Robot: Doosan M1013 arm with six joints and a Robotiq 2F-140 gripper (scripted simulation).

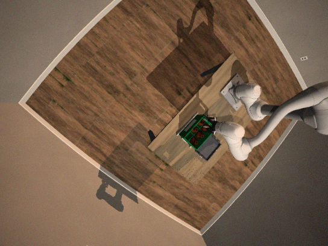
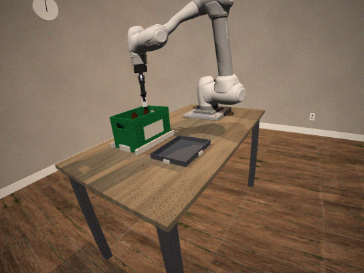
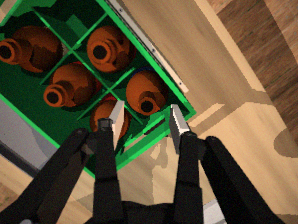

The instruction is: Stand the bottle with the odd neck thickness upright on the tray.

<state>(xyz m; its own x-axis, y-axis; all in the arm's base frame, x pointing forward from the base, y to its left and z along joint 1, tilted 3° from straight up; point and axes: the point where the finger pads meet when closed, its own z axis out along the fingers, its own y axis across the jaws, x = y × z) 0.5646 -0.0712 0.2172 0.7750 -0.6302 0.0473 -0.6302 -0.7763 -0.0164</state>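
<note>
Now: the green crate 13 cm below my hand, 9 cm ahead of it and 5 cm to the left of it. The rest, counted from my hand: dark grey tray (33 cm to the left, 20 cm below, 7 cm ahead).
</note>
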